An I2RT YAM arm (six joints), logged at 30 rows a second.
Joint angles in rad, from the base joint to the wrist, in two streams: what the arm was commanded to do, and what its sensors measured. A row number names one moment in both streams.
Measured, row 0:
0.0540, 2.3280, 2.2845, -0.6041, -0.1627, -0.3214
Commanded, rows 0 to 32:
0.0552, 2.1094, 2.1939, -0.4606, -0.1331, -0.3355
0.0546, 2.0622, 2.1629, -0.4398, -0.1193, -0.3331
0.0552, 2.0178, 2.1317, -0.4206, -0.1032, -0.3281
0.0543, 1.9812, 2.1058, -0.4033, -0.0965, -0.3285
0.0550, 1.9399, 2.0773, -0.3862, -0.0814, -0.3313
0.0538, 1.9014, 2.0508, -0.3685, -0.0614, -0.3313
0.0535, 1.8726, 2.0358, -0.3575, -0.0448, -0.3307
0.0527, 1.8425, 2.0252, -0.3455, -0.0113, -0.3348
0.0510, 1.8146, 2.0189, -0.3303, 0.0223, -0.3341
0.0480, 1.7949, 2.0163, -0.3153, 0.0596, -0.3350
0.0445, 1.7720, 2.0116, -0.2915, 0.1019, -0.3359
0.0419, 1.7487, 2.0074, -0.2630, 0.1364, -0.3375
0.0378, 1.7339, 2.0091, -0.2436, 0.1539, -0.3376
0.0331, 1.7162, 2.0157, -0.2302, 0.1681, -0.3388
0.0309, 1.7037, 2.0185, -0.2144, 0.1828, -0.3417
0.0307, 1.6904, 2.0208, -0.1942, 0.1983, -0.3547
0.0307, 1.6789, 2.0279, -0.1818, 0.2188, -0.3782
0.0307, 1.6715, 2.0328, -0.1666, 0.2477, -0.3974
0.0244, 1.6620, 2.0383, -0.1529, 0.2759, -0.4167
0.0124, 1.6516, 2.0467, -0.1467, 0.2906, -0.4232
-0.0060, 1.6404, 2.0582, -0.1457, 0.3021, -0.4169
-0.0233, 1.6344, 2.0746, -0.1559, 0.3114, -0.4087
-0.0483, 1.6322, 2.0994, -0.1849, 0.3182, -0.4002
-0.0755, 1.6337, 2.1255, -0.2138, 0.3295, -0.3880
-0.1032, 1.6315, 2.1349, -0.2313, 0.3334, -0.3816
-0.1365, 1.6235, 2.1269, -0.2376, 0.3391, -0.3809
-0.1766, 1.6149, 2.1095, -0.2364, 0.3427, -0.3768
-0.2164, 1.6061, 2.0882, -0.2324, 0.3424, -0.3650
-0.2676, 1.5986, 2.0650, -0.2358, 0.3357, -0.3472
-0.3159, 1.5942, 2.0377, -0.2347, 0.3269, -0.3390
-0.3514, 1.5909, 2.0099, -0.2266, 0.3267, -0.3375
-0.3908, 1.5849, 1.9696, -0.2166, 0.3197, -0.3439
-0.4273, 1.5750, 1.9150, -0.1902, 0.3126, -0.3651
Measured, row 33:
-0.3443, 1.6089, 1.9961, -0.2695, 0.3008, -0.3687
